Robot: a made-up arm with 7 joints.
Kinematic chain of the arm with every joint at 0, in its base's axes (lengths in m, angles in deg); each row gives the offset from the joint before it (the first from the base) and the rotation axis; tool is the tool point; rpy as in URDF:
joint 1: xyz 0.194 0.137 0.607 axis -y
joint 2: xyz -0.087 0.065 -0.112 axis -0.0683 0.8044 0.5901
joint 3: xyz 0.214 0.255 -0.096 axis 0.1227 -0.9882 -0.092
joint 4: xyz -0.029 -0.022 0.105 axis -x
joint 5: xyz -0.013 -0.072 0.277 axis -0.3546 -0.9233 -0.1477
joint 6: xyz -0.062 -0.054 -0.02 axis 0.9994 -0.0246 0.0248
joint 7: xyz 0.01 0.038 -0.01 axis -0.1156 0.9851 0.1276
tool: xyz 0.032 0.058 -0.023 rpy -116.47 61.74 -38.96
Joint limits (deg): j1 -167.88..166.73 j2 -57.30..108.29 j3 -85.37..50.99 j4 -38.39..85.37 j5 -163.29..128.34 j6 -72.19..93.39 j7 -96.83..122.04
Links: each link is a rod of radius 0.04 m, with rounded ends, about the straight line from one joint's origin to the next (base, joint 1, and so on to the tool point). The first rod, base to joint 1, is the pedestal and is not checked.
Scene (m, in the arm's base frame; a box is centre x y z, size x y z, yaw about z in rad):
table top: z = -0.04
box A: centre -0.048 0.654 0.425 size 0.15 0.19 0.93 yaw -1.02
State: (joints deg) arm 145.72 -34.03 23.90 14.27 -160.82 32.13 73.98
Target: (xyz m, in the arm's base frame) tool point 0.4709 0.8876 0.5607
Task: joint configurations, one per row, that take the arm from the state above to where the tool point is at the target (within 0.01 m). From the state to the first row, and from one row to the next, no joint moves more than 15 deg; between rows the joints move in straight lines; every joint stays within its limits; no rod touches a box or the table.
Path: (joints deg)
1: 140.10 -32.85 10.24 17.56 -157.03 27.94 68.35
2: 134.47 -31.67 -3.42 20.84 -153.24 23.74 62.73
3: 128.85 -30.50 -17.08 24.13 -149.45 19.55 57.10
4: 123.23 -29.32 -30.74 27.41 -145.65 15.36 51.47
5: 117.60 -28.14 -44.39 30.70 -141.86 11.16 45.85
6: 111.98 -26.96 -58.05 33.98 -138.07 6.97 40.22
7: 106.36 -25.78 -71.71 37.27 -134.28 2.78 34.60
8: 100.74 -24.60 -85.37 40.55 -130.49 -1.42 28.97
9: 102.98 -9.95 -78.14 45.90 -134.47 2.49 36.61
10: 105.22 4.71 -70.91 51.24 -138.46 6.40 44.26
11: 107.46 19.36 -63.67 56.58 -142.44 10.30 51.90
12: 109.70 34.02 -56.44 61.93 -146.43 14.21 59.54
13: 111.94 48.68 -49.21 67.27 -150.41 18.12 67.19
14: 114.19 63.33 -41.98 72.61 -154.40 22.02 74.83

